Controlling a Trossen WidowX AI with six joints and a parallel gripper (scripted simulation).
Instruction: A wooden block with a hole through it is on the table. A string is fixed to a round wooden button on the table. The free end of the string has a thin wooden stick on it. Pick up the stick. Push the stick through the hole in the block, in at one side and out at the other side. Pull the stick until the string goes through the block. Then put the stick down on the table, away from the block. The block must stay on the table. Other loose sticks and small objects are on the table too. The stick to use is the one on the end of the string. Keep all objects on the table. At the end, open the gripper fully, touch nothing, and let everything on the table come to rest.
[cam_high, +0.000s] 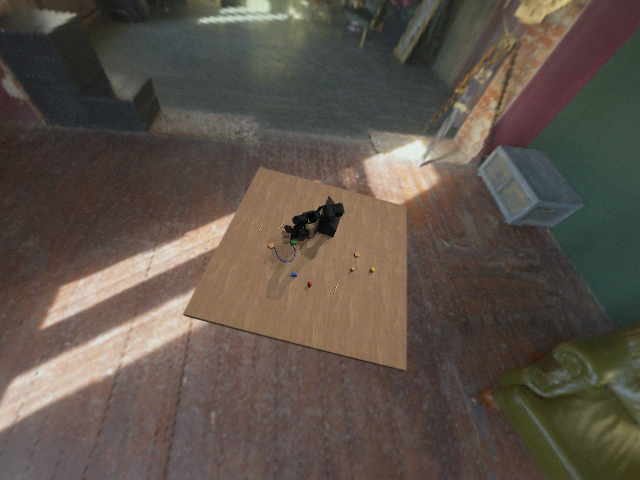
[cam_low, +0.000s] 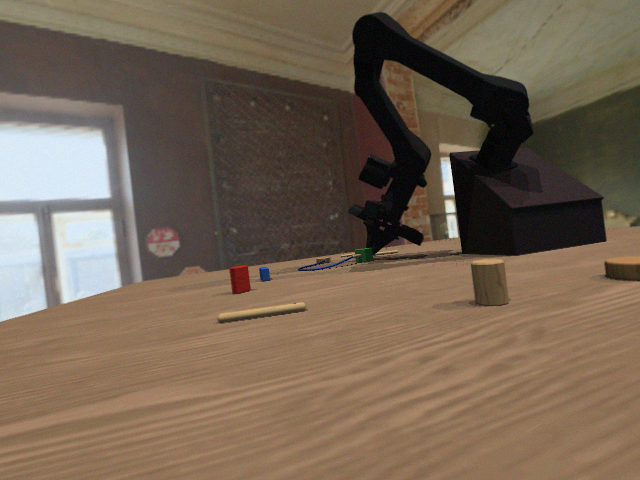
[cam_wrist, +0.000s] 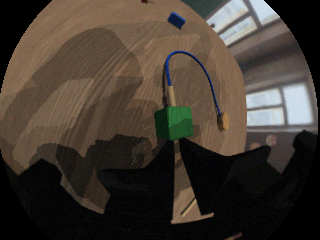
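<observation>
Right now my gripper tip is 2 cm short of the green block and 1 cm to the right of it. Round my gripper tip: blue block: 26 cm ahead, 6 cm to the left; round wooden button: 13 cm to the right, 7 cm ahead; red block: 31 cm ahead, 16 cm to the left, 1 cm above.
</observation>
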